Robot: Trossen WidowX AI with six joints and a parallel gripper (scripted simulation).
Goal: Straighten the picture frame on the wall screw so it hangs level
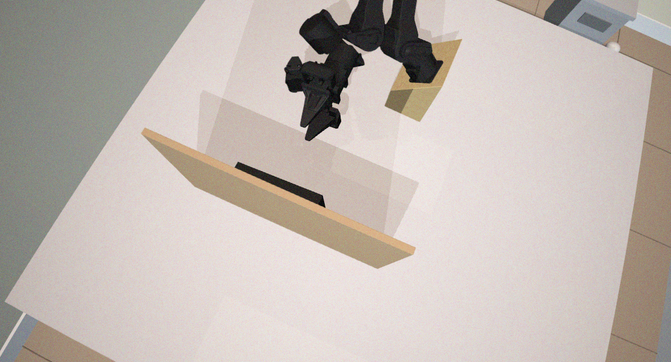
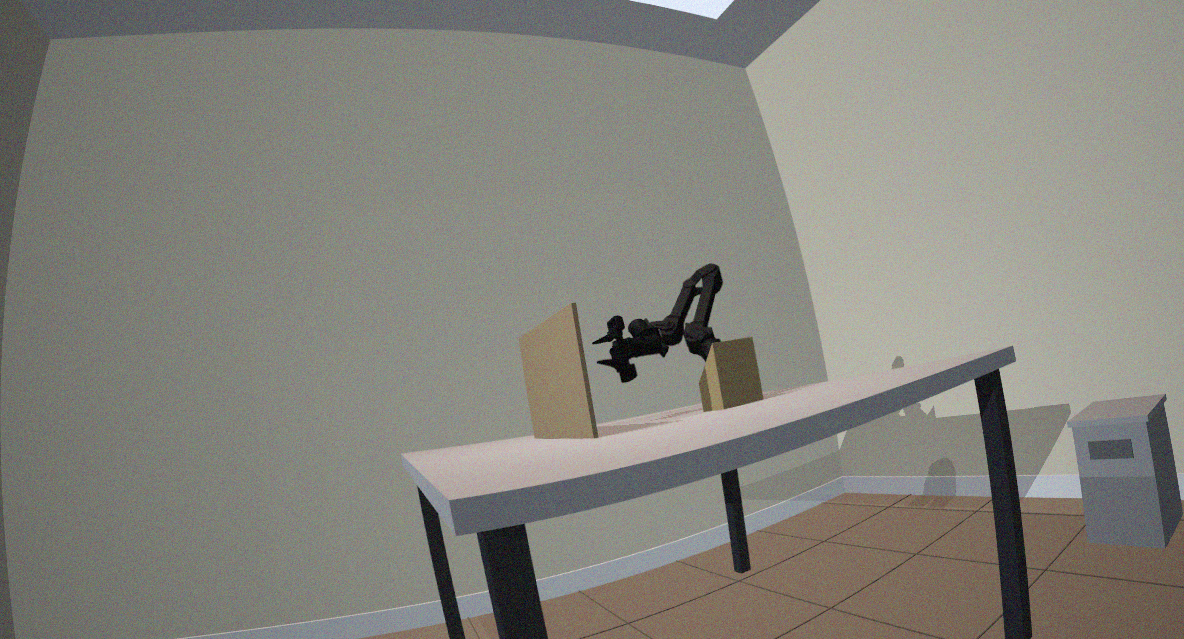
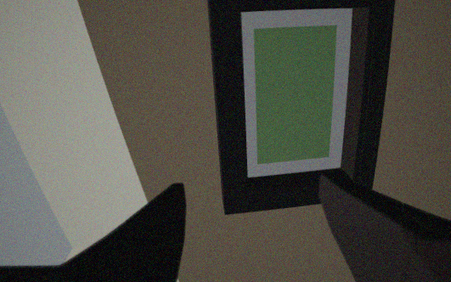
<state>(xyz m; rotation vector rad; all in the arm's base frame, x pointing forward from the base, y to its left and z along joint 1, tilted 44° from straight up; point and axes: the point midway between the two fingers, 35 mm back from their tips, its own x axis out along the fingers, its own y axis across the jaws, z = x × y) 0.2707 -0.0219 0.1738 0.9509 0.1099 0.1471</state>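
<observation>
The black picture frame is 120 mm ahead of my gripper tip, 20 mm to the left of it and 50 mm below it. Also, from my gripper tip: wooden wall panel: 130 mm ahead, 30 mm to the left, 60 mm below.
</observation>
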